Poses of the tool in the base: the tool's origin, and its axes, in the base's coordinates. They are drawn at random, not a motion.
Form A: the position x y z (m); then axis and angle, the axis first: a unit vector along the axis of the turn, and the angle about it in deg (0 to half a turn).
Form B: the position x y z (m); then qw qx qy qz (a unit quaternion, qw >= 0). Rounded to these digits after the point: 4 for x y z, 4 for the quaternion.
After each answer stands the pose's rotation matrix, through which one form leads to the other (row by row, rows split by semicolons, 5 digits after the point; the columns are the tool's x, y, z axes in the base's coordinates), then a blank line. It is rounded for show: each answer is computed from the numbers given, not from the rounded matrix.
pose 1, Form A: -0.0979 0.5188 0.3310 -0.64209 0.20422 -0.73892 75.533
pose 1, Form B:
-0.0979 0.5188 0.3310 0.7905 -0.3932 0.1251 -0.4526
0.55911 0.61712 0.55367; -0.81386 0.28111 0.50853; 0.15818 -0.73494 0.65943

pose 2, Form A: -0.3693 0.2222 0.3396 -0.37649 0.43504 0.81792 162.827
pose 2, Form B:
-0.3693 0.2222 0.3396 0.1493 -0.3723 0.4302 0.8088
-0.67825 -0.56177 -0.47370; -0.07878 -0.58533 0.80696; -0.73060 0.58463 0.35275

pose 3, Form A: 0.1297 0.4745 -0.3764 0.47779 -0.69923 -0.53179 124.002
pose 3, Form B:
0.1297 0.4745 -0.3764 0.4695 0.4219 -0.6174 -0.4695
-0.20328 -0.08005 -0.97584; -0.96177 0.20311 0.18369; 0.18350 0.97588 -0.11828

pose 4, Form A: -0.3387 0.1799 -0.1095 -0.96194 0.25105 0.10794 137.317
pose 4, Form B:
-0.3387 0.1799 -0.1095 0.3639 -0.8960 0.2338 0.1005
0.87043 -0.49220 -0.00996; -0.34584 -0.62576 0.69916; -0.35036 -0.60512 -0.71490

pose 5, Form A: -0.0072 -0.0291 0.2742 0.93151 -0.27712 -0.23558 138.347
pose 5, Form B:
-0.0072 -0.0291 0.2742 0.3555 0.8706 -0.2590 -0.2202
0.76886 -0.29445 -0.56759; -0.60759 -0.61301 -0.50503; -0.19923 0.73316 -0.65022

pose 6, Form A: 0.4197 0.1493 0.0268 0.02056 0.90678 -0.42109 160.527
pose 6, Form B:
0.4197 0.1493 0.0268 0.1691 0.0203 0.8937 -0.4150
-0.94198 0.17660 0.28547; -0.10416 0.65468 -0.74869; -0.31911 -0.73498 -0.59830

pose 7, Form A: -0.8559 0.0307 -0.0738 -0.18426 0.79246 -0.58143 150.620
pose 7, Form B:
-0.8559 0.0307 -0.0738 0.2536 -0.1782 0.7666 -0.5624
-0.80785 0.01199 0.58927; -0.55850 0.30382 -0.77186; -0.18829 -0.95265 -0.23875

